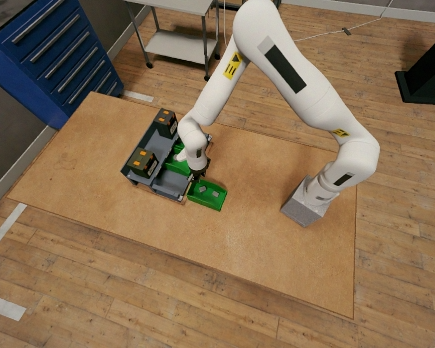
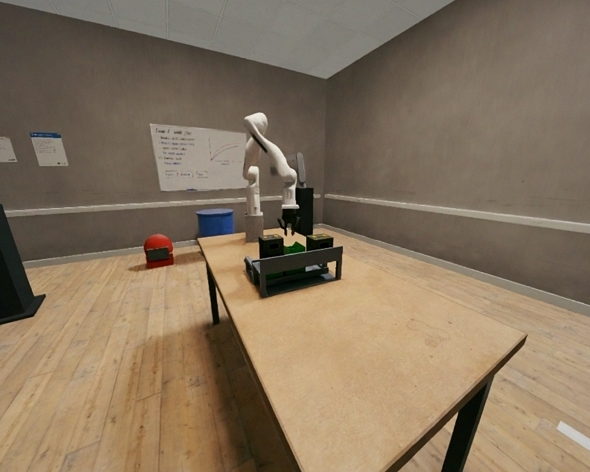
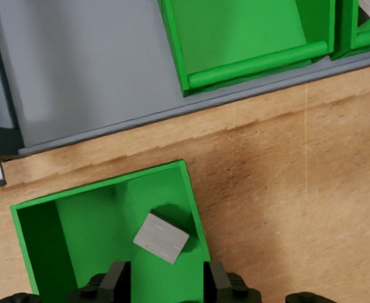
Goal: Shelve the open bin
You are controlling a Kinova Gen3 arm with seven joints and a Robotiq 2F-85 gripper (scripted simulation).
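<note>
The grey part is 1 cm to the left of my hand and 14 cm below it. Round my hand: grey shelf (18 cm ahead, 13 cm to the right, 9 cm below).
</note>
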